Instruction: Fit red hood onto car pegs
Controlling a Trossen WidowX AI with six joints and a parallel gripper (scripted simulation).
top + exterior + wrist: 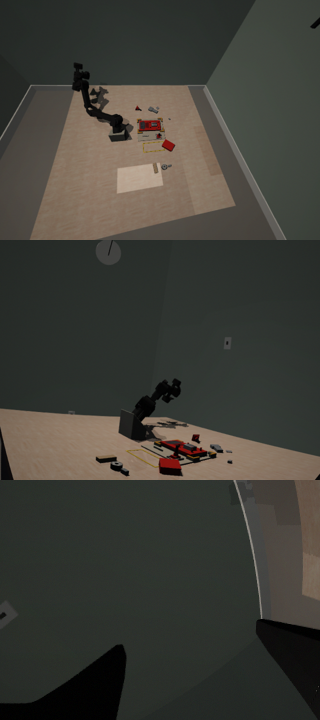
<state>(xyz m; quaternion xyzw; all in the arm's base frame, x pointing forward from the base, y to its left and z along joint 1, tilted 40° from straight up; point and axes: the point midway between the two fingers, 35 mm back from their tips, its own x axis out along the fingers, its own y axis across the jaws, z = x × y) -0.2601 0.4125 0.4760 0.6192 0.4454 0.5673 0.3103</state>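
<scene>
Now: gripper tip 85 cm to the left of the red hood, 65 cm short of it and 20 cm above it. Also, from my gripper tip: wooden block: 100 cm to the right, 49 cm ahead, 20 cm below; then small grey block: 102 cm to the right, 61 cm ahead, 20 cm below.
</scene>
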